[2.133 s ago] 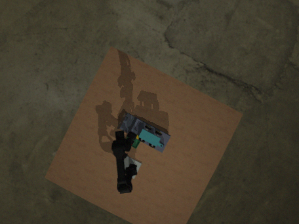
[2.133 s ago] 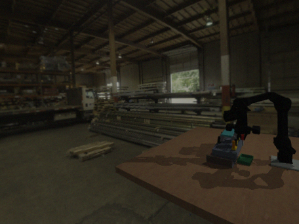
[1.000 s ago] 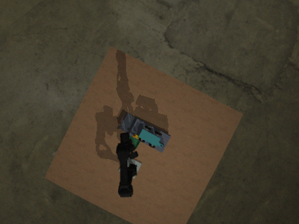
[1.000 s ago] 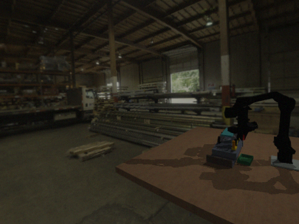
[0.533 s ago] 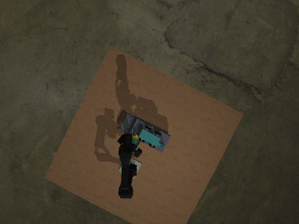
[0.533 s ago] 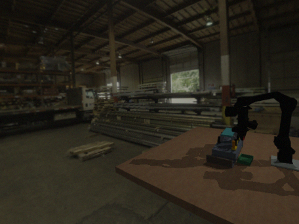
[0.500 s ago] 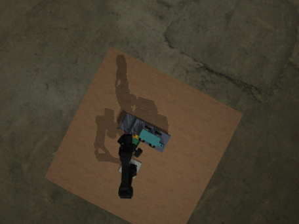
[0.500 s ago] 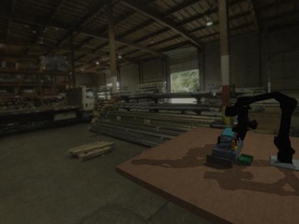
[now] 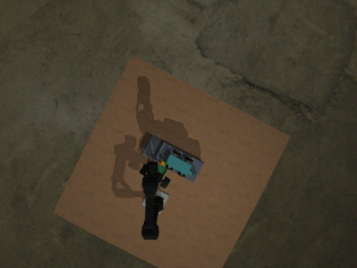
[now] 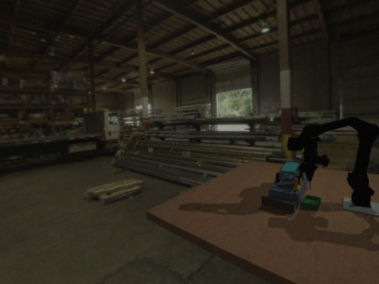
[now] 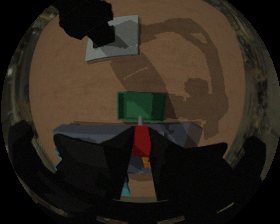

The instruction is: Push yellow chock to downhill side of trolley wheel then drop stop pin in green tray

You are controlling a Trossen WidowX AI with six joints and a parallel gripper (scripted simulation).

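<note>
Now: the green tray 1 cm behind my gripper tip and 13 cm below it. The rest, counted from my gripper tip: red-headed stop pin (right at my gripper tip); yellow chock (6 cm ahead, 2 cm to the right, 4 cm below); teal trolley (10 cm ahead, 12 cm to the right, 1 cm below).
</note>
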